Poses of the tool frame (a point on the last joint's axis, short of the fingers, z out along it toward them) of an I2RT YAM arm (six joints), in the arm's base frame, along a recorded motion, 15 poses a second.
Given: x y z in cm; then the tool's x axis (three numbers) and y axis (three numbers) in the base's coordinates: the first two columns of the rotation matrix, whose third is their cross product.
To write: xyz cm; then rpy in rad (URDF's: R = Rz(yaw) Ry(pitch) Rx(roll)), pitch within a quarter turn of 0, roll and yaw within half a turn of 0. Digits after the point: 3 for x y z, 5 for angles.
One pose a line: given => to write
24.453 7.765 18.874 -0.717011 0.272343 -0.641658 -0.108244 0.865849 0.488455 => 24.453 7.765 18.874 2.45119 0.69666 2.77859
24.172 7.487 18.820 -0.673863 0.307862 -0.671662 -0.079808 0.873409 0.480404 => 24.172 7.487 18.820 2.43606 0.73645 2.71305
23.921 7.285 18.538 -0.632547 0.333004 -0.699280 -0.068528 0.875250 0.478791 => 23.921 7.285 18.538 2.40768 0.77439 2.65701
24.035 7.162 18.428 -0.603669 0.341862 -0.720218 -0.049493 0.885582 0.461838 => 24.035 7.162 18.428 2.41314 0.80412 2.62632
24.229 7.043 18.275 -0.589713 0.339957 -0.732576 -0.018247 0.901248 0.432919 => 24.229 7.043 18.275 2.45228 0.82210 2.61865
